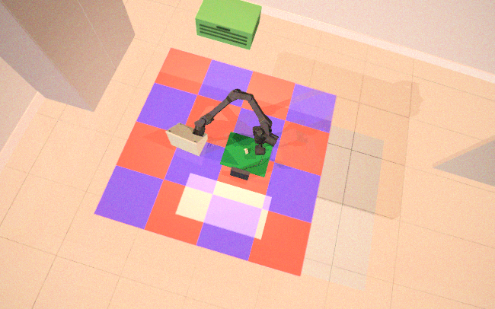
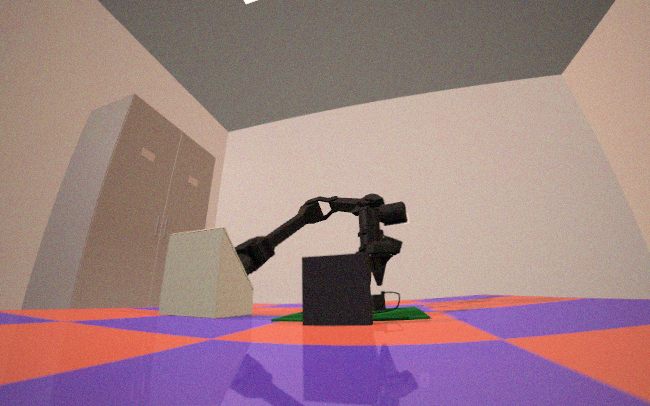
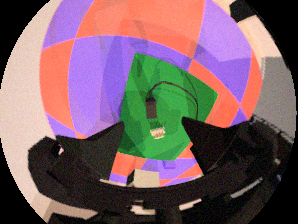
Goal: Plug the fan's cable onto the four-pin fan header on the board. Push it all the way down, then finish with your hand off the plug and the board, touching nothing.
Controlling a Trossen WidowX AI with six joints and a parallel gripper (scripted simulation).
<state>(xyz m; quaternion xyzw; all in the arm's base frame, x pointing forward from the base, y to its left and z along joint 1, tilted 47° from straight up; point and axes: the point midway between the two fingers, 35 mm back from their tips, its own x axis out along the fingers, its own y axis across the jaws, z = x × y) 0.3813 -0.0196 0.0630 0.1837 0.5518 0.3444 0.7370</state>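
Right now the black plug is 4 cm below my gripper tip and 1 cm ahead of it. The rest, counted from my gripper tip: green board 8 cm below, 5 cm to the right, 5 cm behind; dark fan block 21 cm to the right, 7 cm behind, 1 cm below; four-pin header 6 cm below, 6 cm behind, 4 cm to the right.
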